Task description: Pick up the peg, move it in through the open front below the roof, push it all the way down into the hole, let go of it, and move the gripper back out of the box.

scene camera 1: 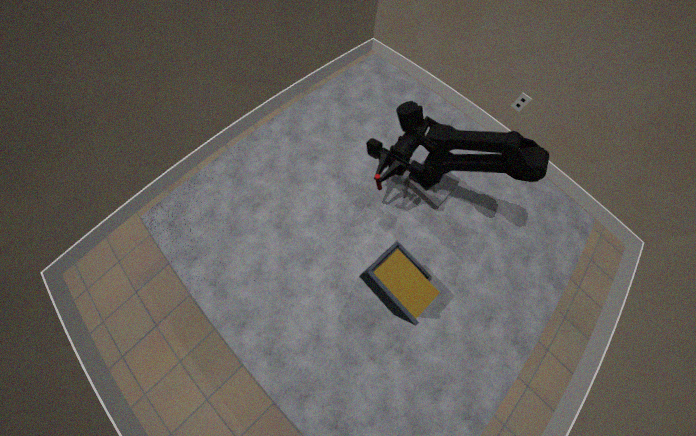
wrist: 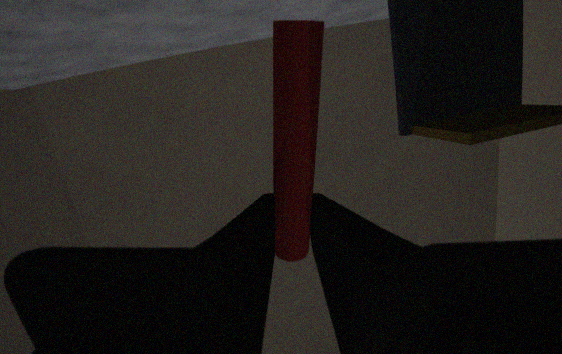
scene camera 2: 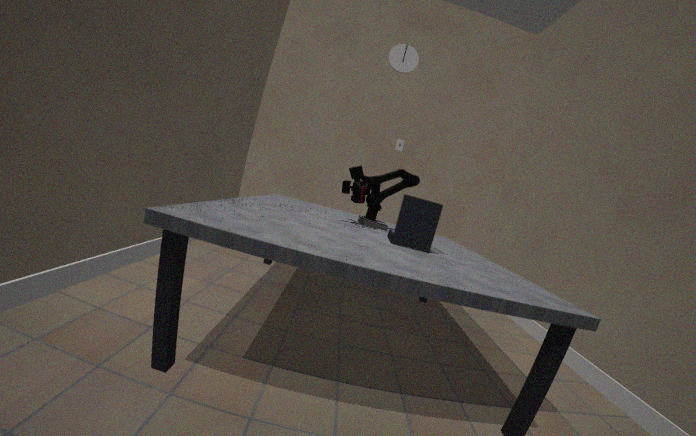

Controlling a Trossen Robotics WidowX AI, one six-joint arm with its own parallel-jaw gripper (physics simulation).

My gripper carries a red peg, which touches nothing else. Also in view: a dark box.
My gripper is seen too in the wrist view.
